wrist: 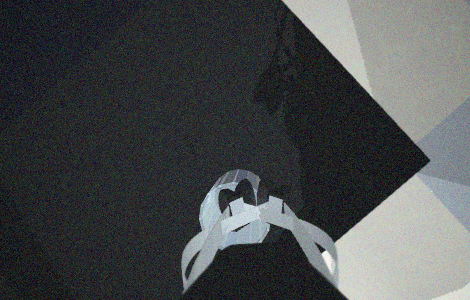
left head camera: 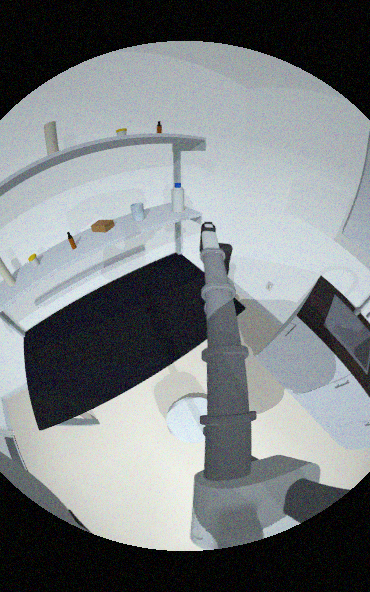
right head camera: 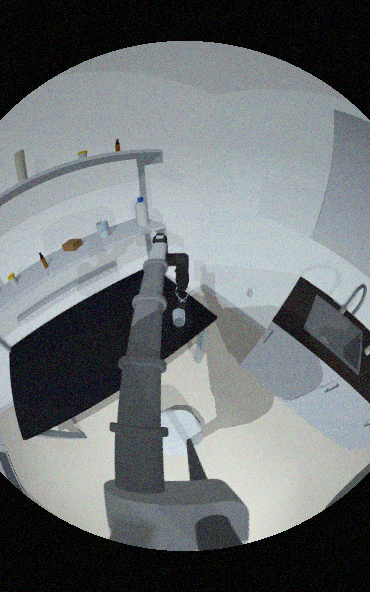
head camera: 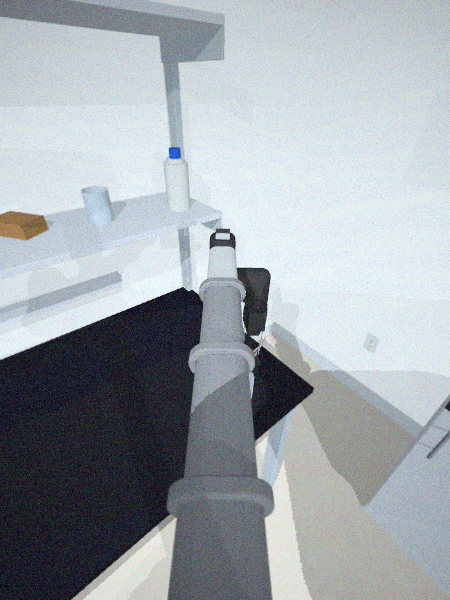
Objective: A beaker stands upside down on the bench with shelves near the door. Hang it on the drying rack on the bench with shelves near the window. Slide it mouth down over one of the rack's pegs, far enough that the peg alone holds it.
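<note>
The beaker, pale and clear, stands on the black top of the bench near its right corner. My gripper points down over it. The fingers are drawn close together and look shut with nothing between them. In the wrist view they cross in front of the beaker and stand narrower than it. In the right head view they are above it, with a small gap. The arm hides the beaker in the head and left head views. The drying rack does not show.
Shelves above the bench carry a white bottle with a blue cap, another light-blue vessel and a brown block. A round white stool stands before the bench. A sink counter is at the right.
</note>
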